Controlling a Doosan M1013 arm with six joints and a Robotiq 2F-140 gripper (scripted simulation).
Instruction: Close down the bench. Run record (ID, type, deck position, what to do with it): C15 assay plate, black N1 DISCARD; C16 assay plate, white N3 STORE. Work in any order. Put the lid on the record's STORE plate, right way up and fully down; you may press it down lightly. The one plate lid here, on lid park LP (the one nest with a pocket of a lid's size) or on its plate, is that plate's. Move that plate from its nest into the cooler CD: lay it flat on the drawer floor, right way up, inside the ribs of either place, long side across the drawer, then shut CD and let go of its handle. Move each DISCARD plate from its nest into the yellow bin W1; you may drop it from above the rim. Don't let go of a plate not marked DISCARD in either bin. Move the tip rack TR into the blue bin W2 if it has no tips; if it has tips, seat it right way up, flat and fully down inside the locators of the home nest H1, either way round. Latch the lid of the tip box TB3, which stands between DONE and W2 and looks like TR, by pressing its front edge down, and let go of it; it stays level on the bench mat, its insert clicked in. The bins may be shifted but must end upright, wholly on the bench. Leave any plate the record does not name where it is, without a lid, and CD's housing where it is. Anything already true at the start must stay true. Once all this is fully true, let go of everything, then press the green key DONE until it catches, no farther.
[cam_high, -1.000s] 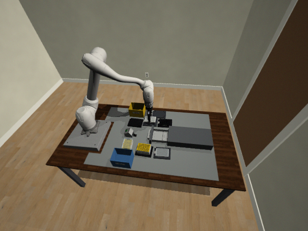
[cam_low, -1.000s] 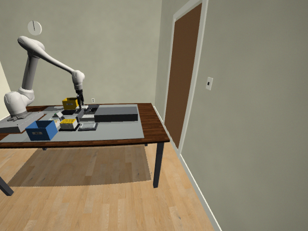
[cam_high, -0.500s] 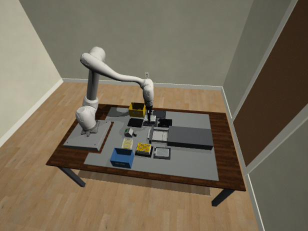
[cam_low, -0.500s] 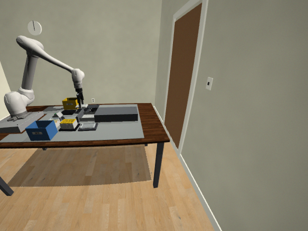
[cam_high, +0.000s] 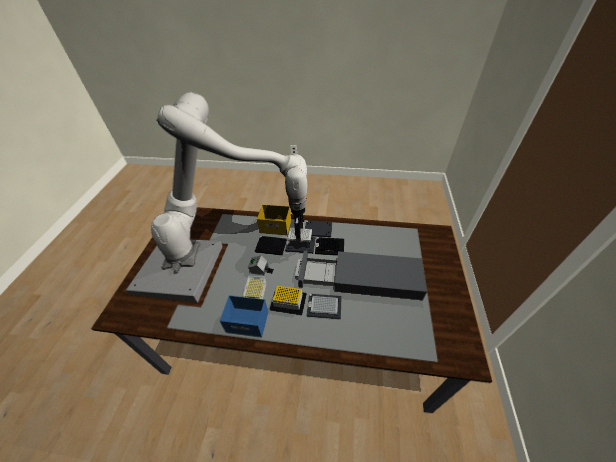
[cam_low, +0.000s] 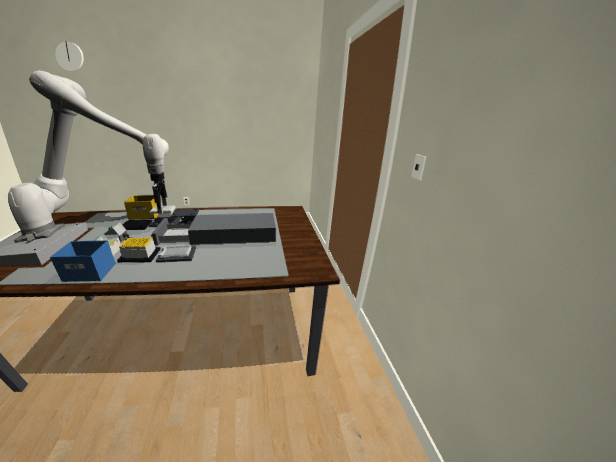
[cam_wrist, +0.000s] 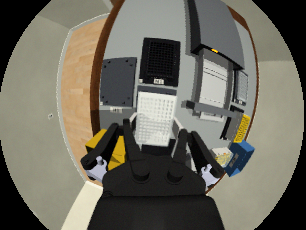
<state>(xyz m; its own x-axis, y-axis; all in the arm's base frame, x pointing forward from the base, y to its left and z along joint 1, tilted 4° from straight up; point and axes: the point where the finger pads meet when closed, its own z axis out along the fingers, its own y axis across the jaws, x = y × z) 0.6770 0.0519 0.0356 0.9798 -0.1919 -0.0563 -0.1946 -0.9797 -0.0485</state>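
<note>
The cooler drawer lies 110 mm ahead of my hand, 220 mm to the right of it and 80 mm below it. Round my hand: grey nest 100 mm below; then white plate 20 mm below; then plate lid 10 mm below.
</note>
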